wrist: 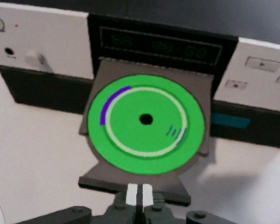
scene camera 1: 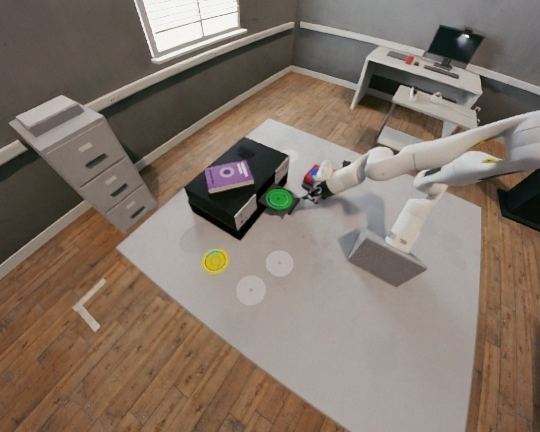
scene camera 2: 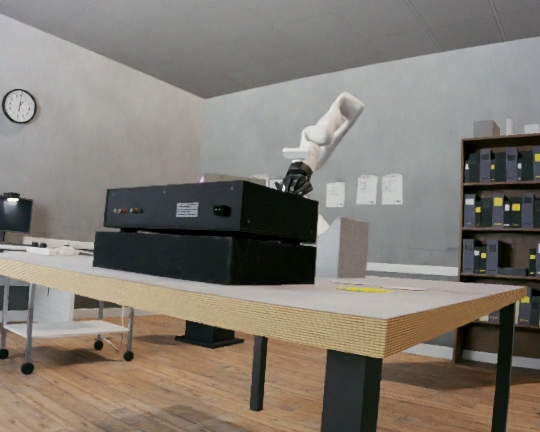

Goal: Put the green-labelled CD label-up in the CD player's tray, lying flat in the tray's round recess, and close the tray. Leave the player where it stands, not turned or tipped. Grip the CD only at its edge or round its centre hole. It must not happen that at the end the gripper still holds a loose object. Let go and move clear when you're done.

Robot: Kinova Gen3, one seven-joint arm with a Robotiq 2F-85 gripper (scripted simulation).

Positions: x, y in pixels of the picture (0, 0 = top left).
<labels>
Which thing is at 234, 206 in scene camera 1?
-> A CD player.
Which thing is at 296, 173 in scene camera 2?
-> My gripper.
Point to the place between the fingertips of my gripper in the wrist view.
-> At 139, 200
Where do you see a CD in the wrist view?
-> At 174, 136
</labels>
